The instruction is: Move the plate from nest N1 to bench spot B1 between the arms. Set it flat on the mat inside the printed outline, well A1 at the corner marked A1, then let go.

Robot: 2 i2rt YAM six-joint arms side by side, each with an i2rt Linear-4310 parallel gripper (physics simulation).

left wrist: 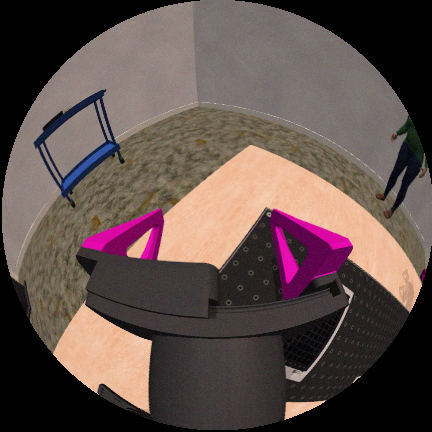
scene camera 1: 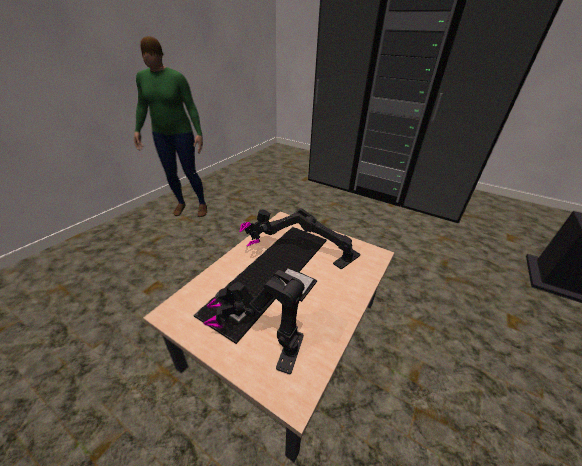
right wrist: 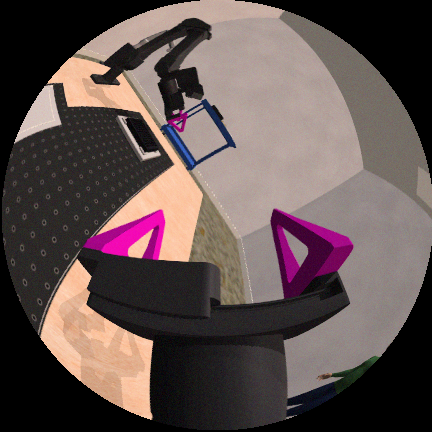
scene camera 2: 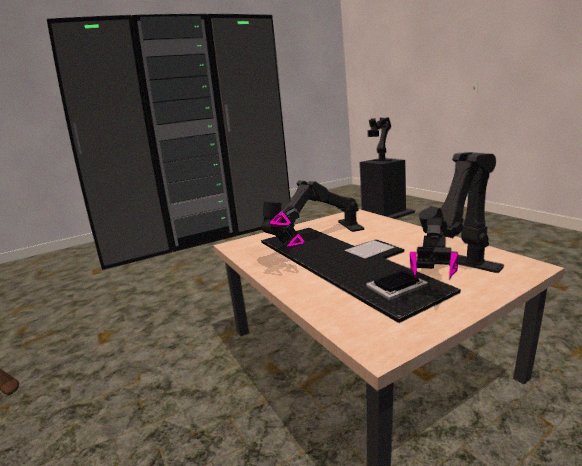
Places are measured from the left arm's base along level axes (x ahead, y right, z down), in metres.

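Pixels of known places: left gripper, fingertip midpoint: [left wrist: 216, 214] [scene camera 1: 205, 315] [right wrist: 179, 125] [scene camera 2: 432, 277]; right gripper, fingertip midpoint: [scene camera 1: 243, 238] [right wrist: 217, 214] [scene camera 2: 296, 233]; left arm's base, link origin: [scene camera 1: 290, 351] [right wrist: 105, 80] [scene camera 2: 474, 264]; right arm's base, link origin: [scene camera 1: 346, 259] [scene camera 2: 350, 225].
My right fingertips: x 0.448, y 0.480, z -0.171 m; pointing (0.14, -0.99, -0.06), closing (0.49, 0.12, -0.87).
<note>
Ahead of a thing's pixels: the offset from my right fingertips to its middle. Level surfaces: height alone.
The black plate {dz +0.139, dx -0.109, dy -0.346 m} [scene camera 2: 396, 280] [left wrist: 312, 345] [right wrist: 141, 134] lies in a light-rimmed nest {dz +0.149, dx -0.110, dy -0.345 m} [scene camera 2: 381, 291] [left wrist: 346, 306] [right wrist: 130, 140], near one end of the dark perforated board {dz +0.158 m} [scene camera 1: 272, 260] [scene camera 2: 330, 260] [left wrist: 245, 275] [right wrist: 65, 160]. In scene camera 1 the left arm hides most of it. The light mat {dz +0.156 m} [scene camera 1: 303, 281] [scene camera 2: 371, 249] [right wrist: 36, 115] lies between the arms; its outline and A1 mark are too small to read. My left gripper [scene camera 1: 213, 312] [scene camera 2: 433, 275] [left wrist: 216, 214] is open and empty, above the board's end and beside the nest. My right gripper [scene camera 1: 249, 235] [scene camera 2: 288, 230] [right wrist: 217, 214] is open and empty, above the board's far end.
Both arms stand on the wooden table {dz +0.171 m} [scene camera 1: 340, 300] [scene camera 2: 320, 300]. The left arm's elbow [scene camera 1: 285, 287] overlaps the mat in scene camera 1. A person [scene camera 1: 167, 105], server cabinets [scene camera 1: 342, 100] [scene camera 2: 100, 125], a blue cart [left wrist: 90, 165] [right wrist: 181, 147] and a pedestal [scene camera 2: 382, 187] with another arm stand away from the table.
</note>
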